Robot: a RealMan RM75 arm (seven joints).
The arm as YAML. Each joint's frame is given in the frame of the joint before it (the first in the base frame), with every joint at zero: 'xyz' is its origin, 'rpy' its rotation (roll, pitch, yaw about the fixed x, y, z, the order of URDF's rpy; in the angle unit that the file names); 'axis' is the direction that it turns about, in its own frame. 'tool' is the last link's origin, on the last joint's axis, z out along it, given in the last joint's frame.
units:
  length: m
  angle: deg
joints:
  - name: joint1
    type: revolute
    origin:
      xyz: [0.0, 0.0, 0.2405]
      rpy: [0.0, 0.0, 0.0]
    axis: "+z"
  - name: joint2
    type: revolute
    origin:
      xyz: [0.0, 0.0, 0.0]
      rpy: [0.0, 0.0, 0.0]
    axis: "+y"
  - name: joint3
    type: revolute
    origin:
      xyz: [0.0, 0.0, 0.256]
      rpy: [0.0, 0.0, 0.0]
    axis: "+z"
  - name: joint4
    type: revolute
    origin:
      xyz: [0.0, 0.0, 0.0]
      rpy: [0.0, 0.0, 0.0]
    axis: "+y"
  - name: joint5
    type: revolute
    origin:
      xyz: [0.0, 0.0, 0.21]
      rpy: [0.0, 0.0, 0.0]
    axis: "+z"
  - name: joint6
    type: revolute
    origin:
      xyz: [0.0, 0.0, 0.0]
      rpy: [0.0, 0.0, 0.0]
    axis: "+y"
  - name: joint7
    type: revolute
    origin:
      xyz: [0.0, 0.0, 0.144]
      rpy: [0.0, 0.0, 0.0]
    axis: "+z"
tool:
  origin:
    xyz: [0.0, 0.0, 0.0]
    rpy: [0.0, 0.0, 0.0]
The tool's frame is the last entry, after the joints.
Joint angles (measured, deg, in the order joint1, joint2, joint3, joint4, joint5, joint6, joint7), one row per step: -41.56, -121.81, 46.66, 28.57, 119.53, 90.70, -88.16; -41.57, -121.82, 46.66, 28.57, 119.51, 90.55, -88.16; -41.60, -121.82, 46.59, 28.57, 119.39, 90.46, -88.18; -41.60, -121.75, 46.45, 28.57, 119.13, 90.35, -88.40; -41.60, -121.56, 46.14, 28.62, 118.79, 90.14, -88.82; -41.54, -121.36, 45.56, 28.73, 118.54, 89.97, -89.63; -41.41, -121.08, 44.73, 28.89, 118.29, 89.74, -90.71; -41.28, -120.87, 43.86, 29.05, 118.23, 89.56, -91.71; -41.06, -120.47, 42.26, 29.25, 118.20, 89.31, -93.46; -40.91, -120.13, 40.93, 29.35, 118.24, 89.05, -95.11; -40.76, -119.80, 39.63, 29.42, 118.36, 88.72, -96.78; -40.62, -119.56, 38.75, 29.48, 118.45, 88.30, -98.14; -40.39, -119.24, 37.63, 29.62, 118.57, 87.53, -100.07; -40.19, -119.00, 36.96, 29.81, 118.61, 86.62, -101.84; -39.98, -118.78, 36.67, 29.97, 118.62, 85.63, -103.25; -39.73, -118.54, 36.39, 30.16, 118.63, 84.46, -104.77; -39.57, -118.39, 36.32, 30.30, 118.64, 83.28, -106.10
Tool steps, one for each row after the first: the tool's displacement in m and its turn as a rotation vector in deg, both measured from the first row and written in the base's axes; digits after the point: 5 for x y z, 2 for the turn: -0.00003, 0.00035, -0.00012, 0.12, 0.05, 0.05; 0.00027, 0.00091, 0.00006, 0.28, -0.05, 0.13; 0.00038, 0.00194, 0.00094, 0.53, -0.25, 0.49; 0.00011, 0.00409, 0.00305, 1.04, -0.48, 1.14; -0.00064, 0.00642, 0.00580, 1.54, -0.79, 2.28; -0.00217, 0.00939, 0.00968, 2.21, -1.16, 3.85; -0.00378, 0.01179, 0.01305, 2.78, -1.49, 5.32; -0.00694, 0.01570, 0.01915, 3.68, -2.10, 7.92; -0.00973, 0.01886, 0.02409, 4.31, -2.59, 10.27; -0.01280, 0.02183, 0.02878, 4.89, -3.03, 12.65; -0.01547, 0.02413, 0.03210, 5.36, -3.26, 14.57; -0.01958, 0.02746, 0.03666, 6.12, -3.49, 17.32; -0.02311, 0.03052, 0.04012, 6.81, -3.53, 19.71; -0.02660, 0.03310, 0.04272, 7.48, -3.32, 21.66; -0.03069, 0.03595, 0.04564, 8.30, -3.07, 23.81; -0.03389, 0.03851, 0.04742, 8.98, -2.76, 25.63
